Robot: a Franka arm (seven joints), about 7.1 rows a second.
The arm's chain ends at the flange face. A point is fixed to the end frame.
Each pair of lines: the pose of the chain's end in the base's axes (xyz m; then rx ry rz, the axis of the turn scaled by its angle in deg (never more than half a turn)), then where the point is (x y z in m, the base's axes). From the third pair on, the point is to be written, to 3 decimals.
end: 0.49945 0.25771 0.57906 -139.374 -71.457 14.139
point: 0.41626 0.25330 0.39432
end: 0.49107 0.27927 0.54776 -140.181 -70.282 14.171
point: 0.40761 0.27516 0.36313
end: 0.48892 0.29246 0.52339 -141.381 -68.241 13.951
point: 0.405 0.290 0.339
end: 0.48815 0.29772 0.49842 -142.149 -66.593 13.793
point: 0.404 0.296 0.314
